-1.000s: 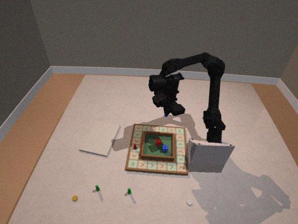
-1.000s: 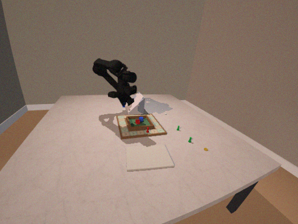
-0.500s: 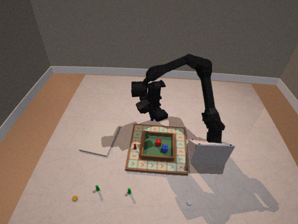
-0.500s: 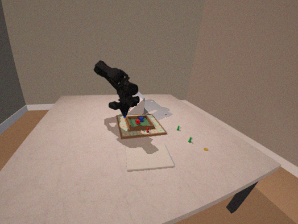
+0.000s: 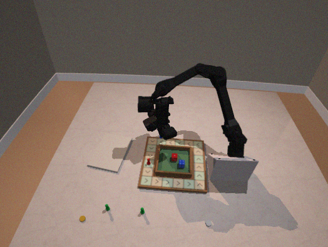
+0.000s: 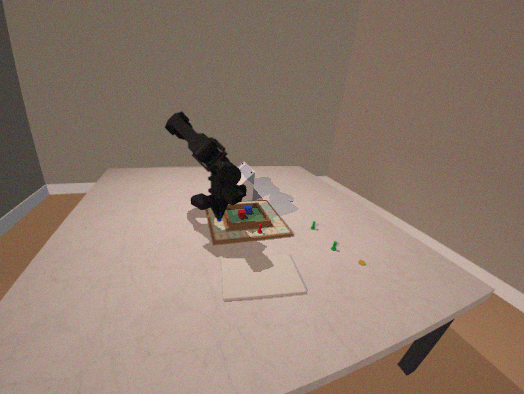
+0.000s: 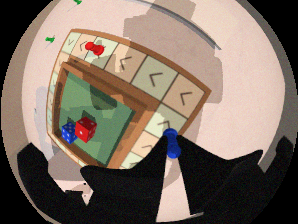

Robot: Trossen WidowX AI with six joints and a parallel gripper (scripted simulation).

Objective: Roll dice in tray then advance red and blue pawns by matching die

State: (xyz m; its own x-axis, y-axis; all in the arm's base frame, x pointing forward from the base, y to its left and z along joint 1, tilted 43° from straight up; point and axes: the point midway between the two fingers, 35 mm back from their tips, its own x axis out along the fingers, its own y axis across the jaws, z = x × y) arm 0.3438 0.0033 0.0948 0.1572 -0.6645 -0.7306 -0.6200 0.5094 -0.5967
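The blue pawn lies 10 mm above my gripper tip. Round my gripper tip: red pawn (140 mm to the left, 30 mm below, 30 mm ahead); red die (90 mm to the left, 80 mm behind, 30 mm below); green tray (100 mm to the left, 80 mm behind, 50 mm below).
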